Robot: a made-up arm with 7 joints. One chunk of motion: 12 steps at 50 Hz.
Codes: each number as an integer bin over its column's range. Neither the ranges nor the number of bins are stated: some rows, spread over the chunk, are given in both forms.
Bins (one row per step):
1: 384 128 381 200 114 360 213
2: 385 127 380 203 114 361 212
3: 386 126 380 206 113 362 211
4: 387 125 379 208 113 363 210
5: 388 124 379 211 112 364 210
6: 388 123 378 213 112 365 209
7: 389 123 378 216 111 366 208
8: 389 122 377 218 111 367 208
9: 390 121 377 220 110 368 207
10: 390 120 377 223 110 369 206
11: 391 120 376 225 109 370 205
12: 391 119 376 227 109 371 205
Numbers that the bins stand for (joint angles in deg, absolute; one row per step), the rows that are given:
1: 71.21 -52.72 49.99 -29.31 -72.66 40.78 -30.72
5: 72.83 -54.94 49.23 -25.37 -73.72 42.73 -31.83
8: 73.24 -56.05 48.46 -22.87 -74.26 44.20 -32.58
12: 74.04 -57.71 48.08 -19.65 -75.32 46.16 -33.69
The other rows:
2: 71.62 -53.27 49.61 -28.23 -72.66 41.27 -31.09
3: 72.02 -53.83 49.61 -27.16 -73.19 41.76 -31.46
4: 72.43 -54.38 49.23 -26.45 -73.19 42.25 -31.83
6: 72.83 -55.49 48.85 -24.66 -73.72 43.22 -32.21
7: 73.24 -55.49 48.85 -23.58 -74.26 43.71 -32.58
9: 73.64 -56.60 48.46 -22.15 -74.79 44.69 -32.95
10: 73.64 -57.16 48.46 -21.08 -74.79 45.18 -33.32
11: 74.04 -57.16 48.08 -20.37 -75.32 45.67 -33.69

